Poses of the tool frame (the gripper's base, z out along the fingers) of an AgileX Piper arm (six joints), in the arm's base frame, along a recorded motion.
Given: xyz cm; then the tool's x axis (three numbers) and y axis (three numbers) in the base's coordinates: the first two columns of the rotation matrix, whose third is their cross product.
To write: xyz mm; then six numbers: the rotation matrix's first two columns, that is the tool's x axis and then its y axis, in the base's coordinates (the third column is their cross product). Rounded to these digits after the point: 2 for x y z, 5 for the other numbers.
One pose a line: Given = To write
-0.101, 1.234, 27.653, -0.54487, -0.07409, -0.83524, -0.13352, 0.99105, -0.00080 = -1.01, 12.34, 276.53, -0.54487, -0.07409, -0.83524, -0.13352, 0.99105, -0.00080
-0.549, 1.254, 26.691, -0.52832, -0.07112, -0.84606, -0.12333, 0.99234, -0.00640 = -5.49, 12.54, 266.91, -0.52832, -0.07112, -0.84606, -0.12333, 0.99234, -0.00640
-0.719, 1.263, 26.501, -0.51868, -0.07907, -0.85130, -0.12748, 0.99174, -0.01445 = -7.19, 12.63, 265.01, -0.51868, -0.07907, -0.85130, -0.12748, 0.99174, -0.01445
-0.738, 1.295, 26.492, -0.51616, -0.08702, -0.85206, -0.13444, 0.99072, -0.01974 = -7.38, 12.95, 264.92, -0.51616, -0.08702, -0.85206, -0.13444, 0.99072, -0.01974
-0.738, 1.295, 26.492, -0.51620, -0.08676, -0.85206, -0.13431, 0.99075, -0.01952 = -7.38, 12.95, 264.92, -0.51620, -0.08676, -0.85206, -0.13431, 0.99075, -0.01952
